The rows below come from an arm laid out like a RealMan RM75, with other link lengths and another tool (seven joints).
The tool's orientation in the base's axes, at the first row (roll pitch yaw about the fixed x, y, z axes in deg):
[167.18, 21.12, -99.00]
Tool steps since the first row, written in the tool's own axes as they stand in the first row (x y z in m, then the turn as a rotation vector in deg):
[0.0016, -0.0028, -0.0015, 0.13, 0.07, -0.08]
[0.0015, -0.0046, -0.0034, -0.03, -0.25, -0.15]
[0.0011, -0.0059, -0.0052, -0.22, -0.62, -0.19]
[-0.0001, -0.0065, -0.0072, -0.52, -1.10, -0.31]
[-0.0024, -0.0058, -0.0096, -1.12, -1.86, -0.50]
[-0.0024, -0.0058, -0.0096, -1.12, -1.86, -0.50]
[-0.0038, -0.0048, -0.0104, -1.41, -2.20, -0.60]
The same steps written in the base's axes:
[0.0027, -0.0023, 0.0002, -0.07, -0.15, 0.04]
[0.0048, -0.0030, 0.0016, 0.27, -0.05, 0.10]
[0.0064, -0.0034, 0.0031, 0.67, 0.08, 0.12]
[0.0075, -0.0031, 0.0052, 1.20, 0.28, 0.24]
[0.0076, -0.0019, 0.0084, 2.06, 0.70, 0.47]
[0.0076, -0.0019, 0.0084, 2.06, 0.70, 0.47]
[0.0069, -0.0008, 0.0098, 2.45, 0.91, 0.60]

